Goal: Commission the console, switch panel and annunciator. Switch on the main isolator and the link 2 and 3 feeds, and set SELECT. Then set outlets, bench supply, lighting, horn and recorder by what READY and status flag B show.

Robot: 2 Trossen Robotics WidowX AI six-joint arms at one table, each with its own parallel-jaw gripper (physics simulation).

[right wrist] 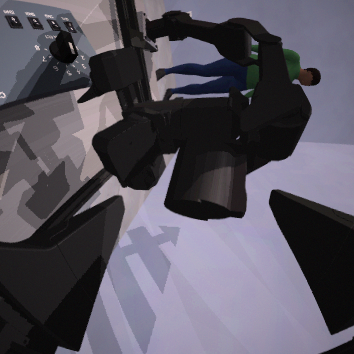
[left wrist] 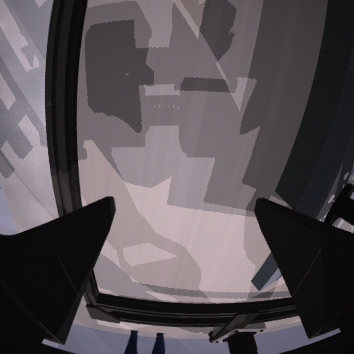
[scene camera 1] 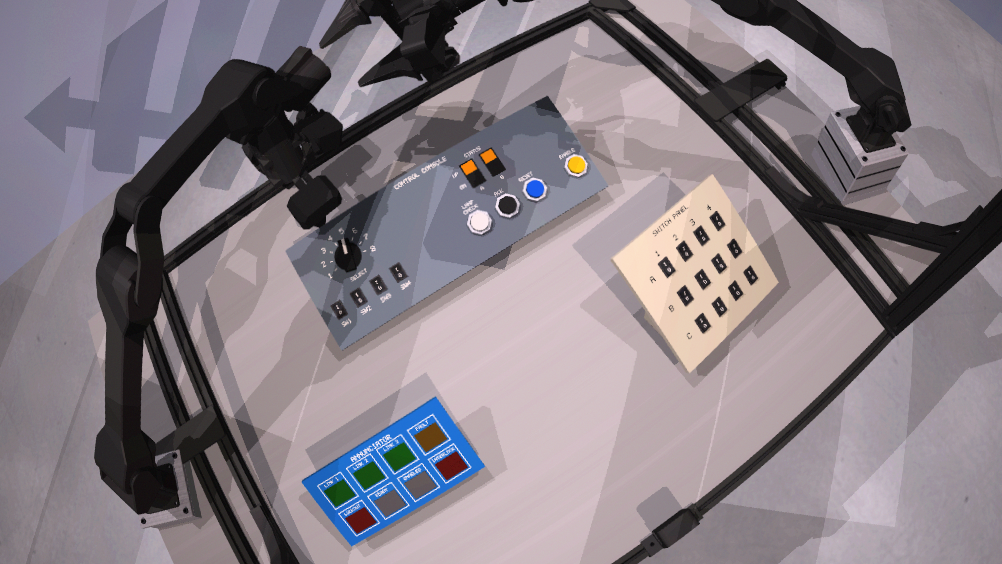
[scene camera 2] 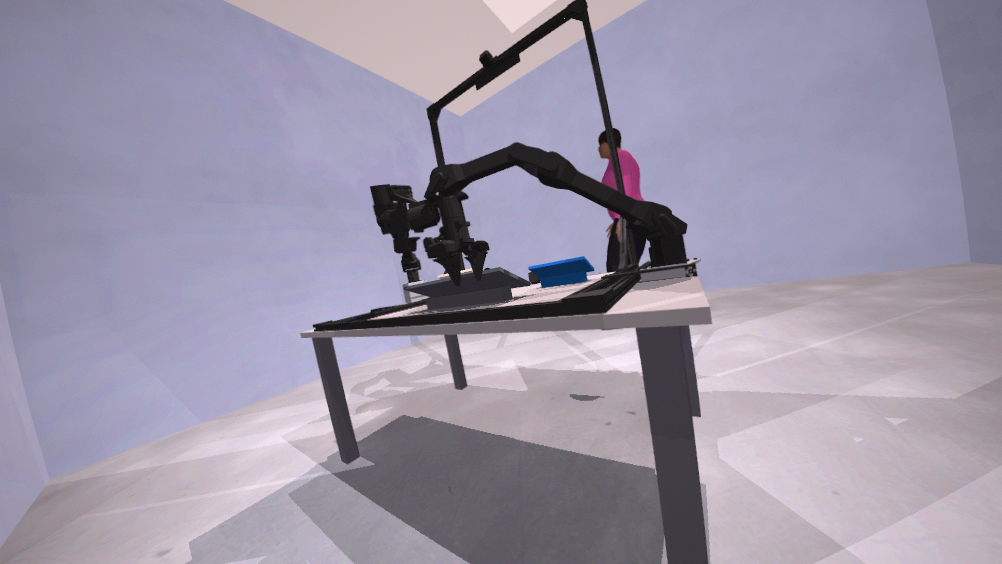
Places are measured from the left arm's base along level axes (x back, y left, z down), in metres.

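Pixels of known places: left gripper, between the fingertips: (right wrist: pixel 91 128) (left wrist: pixel 185 204) (scene camera 2: pixel 469 283); right gripper, between the fingertips: (right wrist: pixel 197 199) (scene camera 1: pixel 339 66); left arm's base, origin of its link: (right wrist: pixel 149 30) (left wrist: pixel 238 335) (scene camera 1: pixel 159 489) (scene camera 2: pixel 670 264); right arm's base, origin of its link: (scene camera 1: pixel 870 132) (scene camera 2: pixel 414 282).
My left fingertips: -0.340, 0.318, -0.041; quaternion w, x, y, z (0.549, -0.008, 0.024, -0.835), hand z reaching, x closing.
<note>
For each thing: its top centre in the pictures, then the offset to it from my left fingertips, as dx, dy, dz. "*": a spot on its surface instead.
- grey control console, centre of its top: (scene camera 1: pixel 438 195) (scene camera 2: pixel 458 274) -0.178, -0.084, -0.032
- Status flag A, a spot on its surface: (scene camera 1: pixel 469 167) * -0.228, -0.045, -0.012
- status flag B, a spot on its surface: (scene camera 1: pixel 488 156) * -0.256, -0.038, -0.012
- blue annunciator, centre of its top: (scene camera 1: pixel 380 464) (scene camera 2: pixel 558 261) -0.016, -0.377, -0.013
- grey READY window, centre of its top: (scene camera 1: pixel 388 502) -0.005, -0.419, +0.016
The grey control console (scene camera 1: pixel 420 231) (scene camera 2: pixel 503 279) (right wrist: pixel 25 60) lies on the table; its SELECT knob (scene camera 1: pixel 347 253) (right wrist: pixel 62 48) points near 5. Status flag A (scene camera 1: pixel 469 167) and status flag B (scene camera 1: pixel 488 156) both show orange in their upper halves. The beige switch panel (scene camera 1: pixel 638 269) is at the right; its rocker positions are too small to tell. The blue annunciator (scene camera 1: pixel 454 428) (scene camera 2: pixel 560 266) has dim lamps, including the grey READY window (scene camera 1: pixel 389 503). My left gripper (scene camera 1: pixel 316 168) (scene camera 2: pixel 467 278) (left wrist: pixel 185 204) is open above the console's knob end. My right gripper (scene camera 1: pixel 343 65) is open, beyond the console's far edge.
A black frame (scene camera 1: pixel 743 150) (left wrist: pixel 62 125) surrounds the work area on the table. The left arm (scene camera 1: pixel 122 350) (scene camera 2: pixel 553 168) reaches along the left of scene camera 1 and stands close before the right wrist camera. People stand beyond the table. Shadows cross the table and console.
</note>
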